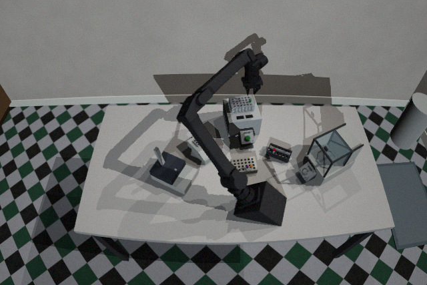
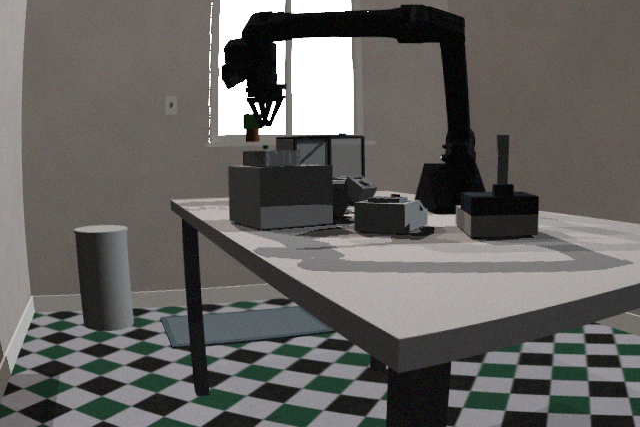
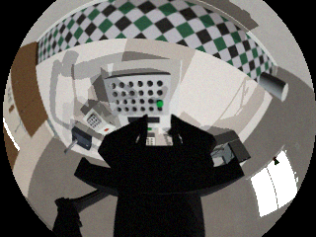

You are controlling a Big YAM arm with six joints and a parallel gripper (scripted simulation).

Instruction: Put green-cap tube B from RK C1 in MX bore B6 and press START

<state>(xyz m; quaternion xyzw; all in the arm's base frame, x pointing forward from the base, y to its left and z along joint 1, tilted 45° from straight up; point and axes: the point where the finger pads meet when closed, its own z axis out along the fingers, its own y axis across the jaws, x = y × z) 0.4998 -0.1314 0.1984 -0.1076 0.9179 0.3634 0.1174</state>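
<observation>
My hand is 17 cm past the green start key, 1 cm to the left of it and 16 cm above it. Also, from my hand: tube B 8 cm below; bore block 4 cm to the left, 8 cm below; magnet block MG 21 cm behind, 19 cm to the right, 21 cm below.
</observation>
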